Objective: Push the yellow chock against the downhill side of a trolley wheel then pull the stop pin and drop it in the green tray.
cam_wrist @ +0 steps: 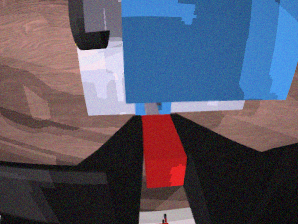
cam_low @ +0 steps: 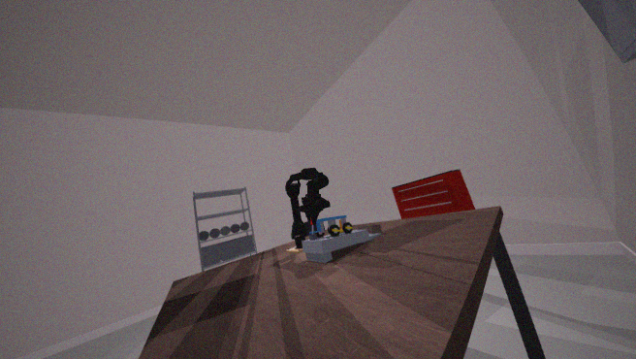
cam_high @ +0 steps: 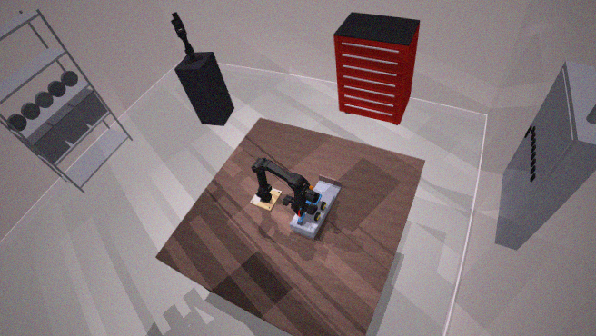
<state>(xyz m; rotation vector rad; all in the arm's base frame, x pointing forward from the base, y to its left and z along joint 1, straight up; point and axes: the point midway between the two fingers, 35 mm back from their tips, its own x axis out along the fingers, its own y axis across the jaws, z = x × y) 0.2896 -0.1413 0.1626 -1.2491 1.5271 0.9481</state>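
The green tray lies 19 cm to the left of my gripper tip, 15 cm below it and 7 cm behind it. Also, from my gripper tip: grey ramp 10 cm below, 9 cm to the left, 4 cm ahead; then stop pin right at my gripper tip; then blue trolley 9 cm to the left, 4 cm ahead, 3 cm below.
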